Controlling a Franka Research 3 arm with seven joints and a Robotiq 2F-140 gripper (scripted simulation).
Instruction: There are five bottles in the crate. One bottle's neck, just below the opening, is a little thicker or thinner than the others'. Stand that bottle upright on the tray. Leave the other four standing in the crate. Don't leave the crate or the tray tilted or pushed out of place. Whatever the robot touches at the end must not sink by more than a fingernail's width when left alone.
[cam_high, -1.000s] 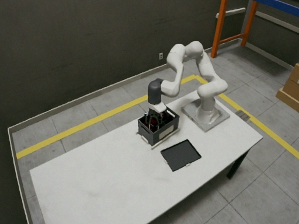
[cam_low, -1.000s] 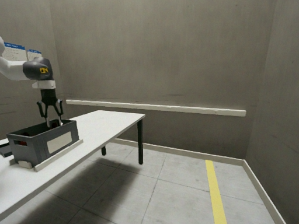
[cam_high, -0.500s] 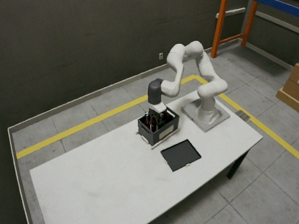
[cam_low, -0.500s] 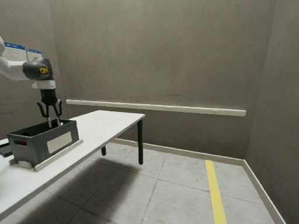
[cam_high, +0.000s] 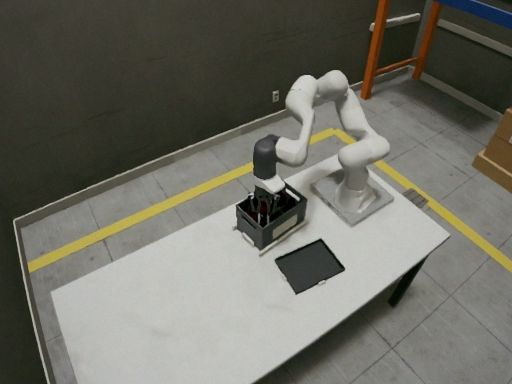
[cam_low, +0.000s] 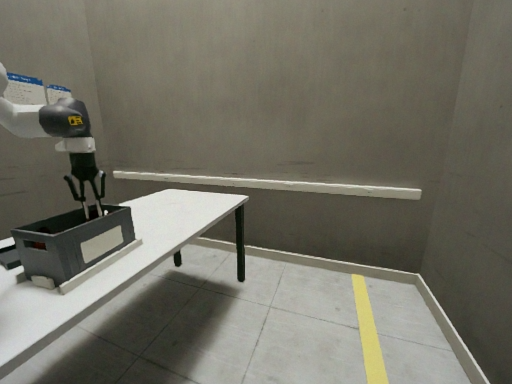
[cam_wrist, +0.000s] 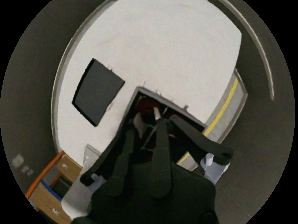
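Now: hand 80 mm past the dark grey crate, 50 mm to the left of it and 90 mm above it. From my hand the other things lie so: flat black tray (90 mm behind, 230 mm to the left, 160 mm below).
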